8 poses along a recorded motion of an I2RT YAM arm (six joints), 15 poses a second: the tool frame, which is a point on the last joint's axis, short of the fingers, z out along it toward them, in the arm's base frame.
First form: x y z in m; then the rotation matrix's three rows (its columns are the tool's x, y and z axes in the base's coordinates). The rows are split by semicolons.
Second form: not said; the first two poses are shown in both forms.
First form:
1: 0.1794 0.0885 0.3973; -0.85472 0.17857 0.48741; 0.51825 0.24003 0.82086; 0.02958 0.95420 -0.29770
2: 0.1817 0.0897 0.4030; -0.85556 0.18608 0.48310; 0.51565 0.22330 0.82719; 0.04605 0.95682 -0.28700
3: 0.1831 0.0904 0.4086; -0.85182 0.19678 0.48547; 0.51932 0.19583 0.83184; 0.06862 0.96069 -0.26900
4: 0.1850 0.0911 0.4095; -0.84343 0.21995 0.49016; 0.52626 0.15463 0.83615; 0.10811 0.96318 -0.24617
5: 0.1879 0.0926 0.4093; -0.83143 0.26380 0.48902; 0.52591 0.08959 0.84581; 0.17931 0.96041 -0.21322
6: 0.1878 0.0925 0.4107; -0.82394 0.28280 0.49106; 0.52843 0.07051 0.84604; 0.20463 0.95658 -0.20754
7: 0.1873 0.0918 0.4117; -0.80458 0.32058 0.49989; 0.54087 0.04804 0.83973; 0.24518 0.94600 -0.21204
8: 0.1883 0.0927 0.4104; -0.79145 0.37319 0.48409; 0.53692 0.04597 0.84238; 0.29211 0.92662 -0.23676
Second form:
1: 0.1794 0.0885 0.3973 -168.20 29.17 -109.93
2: 0.1817 0.0897 0.4030 -167.73 28.89 -109.13
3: 0.1831 0.0904 0.4086 -166.99 29.04 -107.92
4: 0.1850 0.0911 0.4095 -165.38 29.35 -106.40
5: 0.1879 0.0926 0.4093 -162.40 29.28 -104.15
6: 0.1878 0.0925 0.4107 -161.06 29.41 -103.78
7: 0.1873 0.0918 0.4117 -158.28 29.99 -104.17
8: 0.1883 0.0927 0.4104 -154.75 28.95 -105.70
